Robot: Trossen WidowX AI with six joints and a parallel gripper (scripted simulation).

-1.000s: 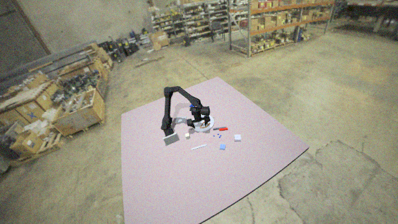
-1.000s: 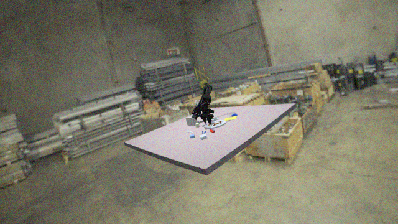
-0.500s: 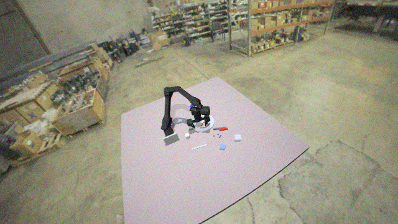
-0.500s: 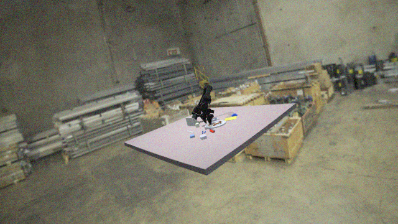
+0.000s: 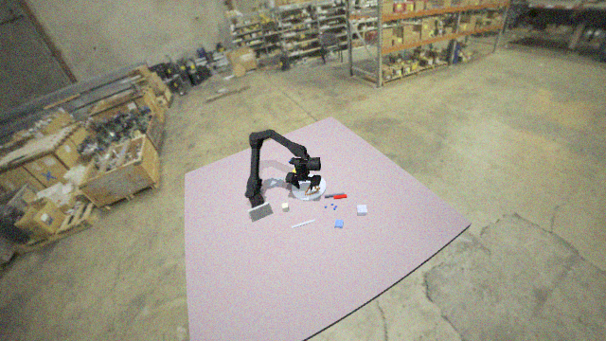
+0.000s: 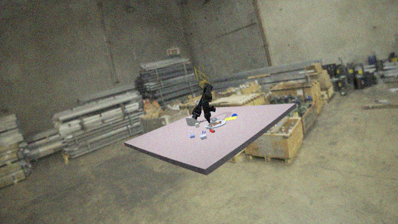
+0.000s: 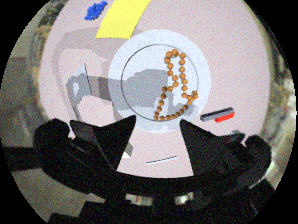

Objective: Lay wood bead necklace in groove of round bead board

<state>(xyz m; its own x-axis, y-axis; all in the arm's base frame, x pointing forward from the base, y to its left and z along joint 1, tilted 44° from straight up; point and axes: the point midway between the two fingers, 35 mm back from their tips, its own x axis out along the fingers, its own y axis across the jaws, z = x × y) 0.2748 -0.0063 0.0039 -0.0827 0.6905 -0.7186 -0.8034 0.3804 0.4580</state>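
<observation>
My gripper tip is now 14 cm past the cream cube, 5 cm to the left of it and 2 cm above it. From my gripper tip the other things lie so: white stick 18 cm to the right, 8 cm behind, 4 cm below; red-handled tool 15 cm ahead, 10 cm to the right, 4 cm below; yellow sheet 22 cm to the left, 5 cm ahead, 4 cm below.
</observation>
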